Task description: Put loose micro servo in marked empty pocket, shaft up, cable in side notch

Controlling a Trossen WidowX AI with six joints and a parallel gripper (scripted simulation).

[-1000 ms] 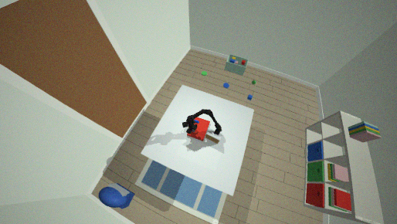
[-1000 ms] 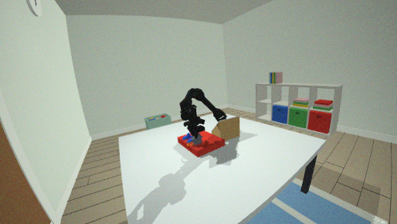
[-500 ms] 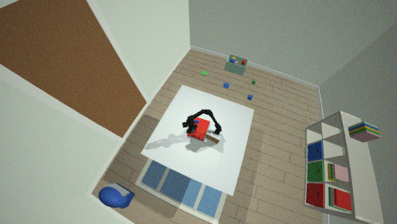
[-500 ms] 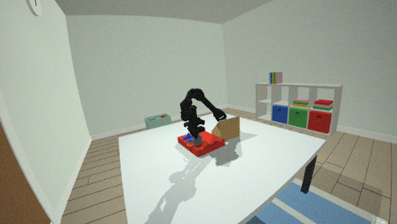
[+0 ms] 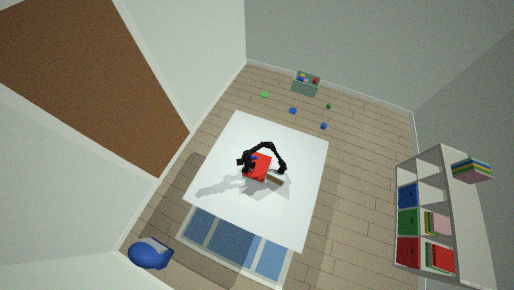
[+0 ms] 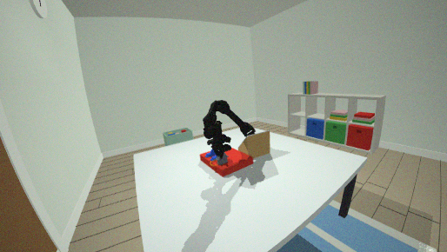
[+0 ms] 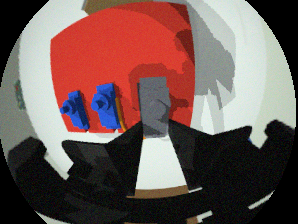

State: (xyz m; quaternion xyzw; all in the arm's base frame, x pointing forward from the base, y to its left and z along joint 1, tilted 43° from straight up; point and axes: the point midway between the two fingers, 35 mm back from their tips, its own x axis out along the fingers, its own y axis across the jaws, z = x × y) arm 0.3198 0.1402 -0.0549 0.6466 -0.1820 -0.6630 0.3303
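Now: gripper tip 110 mm past the red robot deck, 100 mm to the left of it and 60 mm above it.
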